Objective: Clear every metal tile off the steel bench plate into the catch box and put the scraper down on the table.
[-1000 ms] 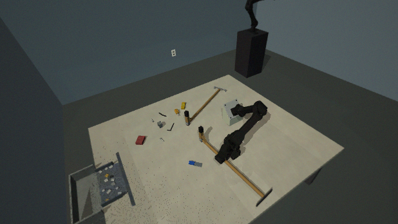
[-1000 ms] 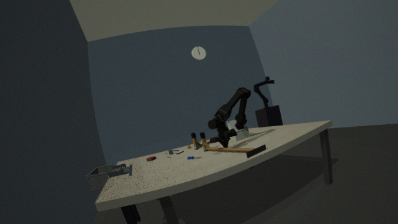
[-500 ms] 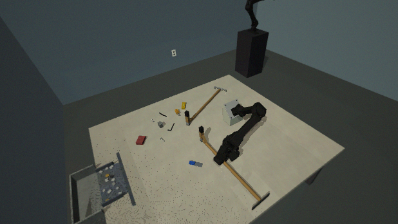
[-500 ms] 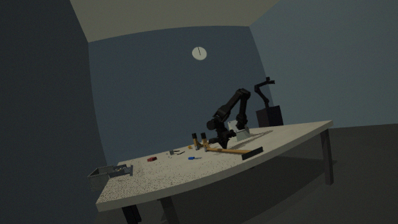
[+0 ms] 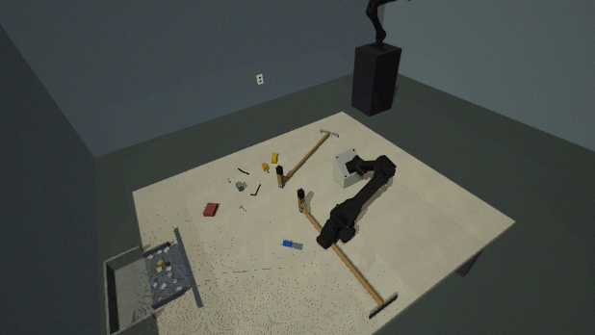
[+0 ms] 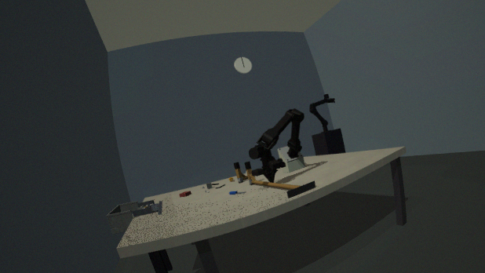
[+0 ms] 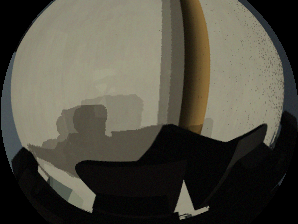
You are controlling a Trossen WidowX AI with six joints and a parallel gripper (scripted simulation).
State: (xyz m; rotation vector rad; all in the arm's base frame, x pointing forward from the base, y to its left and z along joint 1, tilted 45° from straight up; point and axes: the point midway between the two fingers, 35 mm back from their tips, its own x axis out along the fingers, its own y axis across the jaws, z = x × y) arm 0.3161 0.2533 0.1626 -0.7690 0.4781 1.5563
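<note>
Right now my gripper tip is 5 cm below the long scraper, 3 cm to the right of it and 2 cm short of it. Also, from my gripper tip: black hex key 51 cm to the right, 19 cm ahead, 1 cm below; grey piece 58 cm to the right, 24 cm ahead, 1 cm above; blue piece 17 cm ahead, 10 cm to the right, 1 cm below.
</note>
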